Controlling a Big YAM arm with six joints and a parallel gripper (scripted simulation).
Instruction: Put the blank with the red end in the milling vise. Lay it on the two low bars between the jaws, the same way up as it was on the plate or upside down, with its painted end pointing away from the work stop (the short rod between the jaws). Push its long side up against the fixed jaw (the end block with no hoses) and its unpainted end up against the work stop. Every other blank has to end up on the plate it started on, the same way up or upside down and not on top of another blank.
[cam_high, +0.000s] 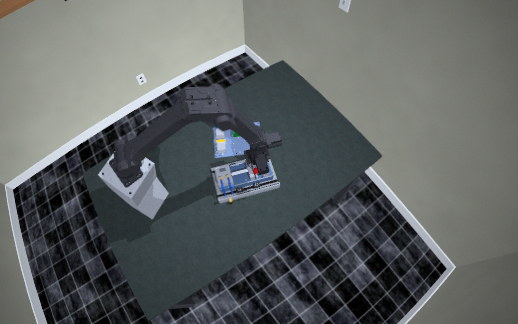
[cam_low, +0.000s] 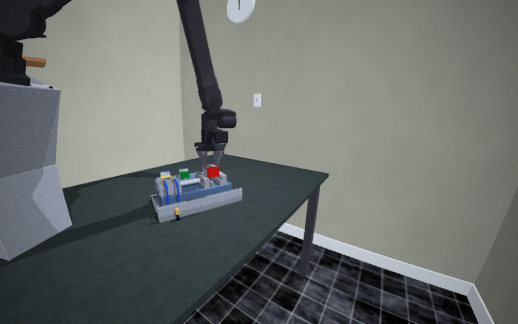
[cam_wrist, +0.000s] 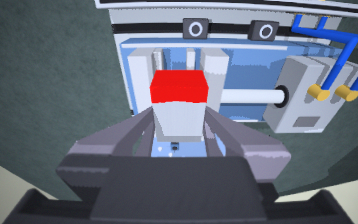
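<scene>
The work stop is 3 cm ahead of my hand, 4 cm to the left of it and 4 cm below it. From my hand the other things lie so: blue plate: 8 cm ahead, 22 cm to the left, 12 cm below; then yellow-ended blank: 2 cm behind, 24 cm to the left, 10 cm below; then green-ended blank: 10 cm ahead, 26 cm to the left, 10 cm below.
</scene>
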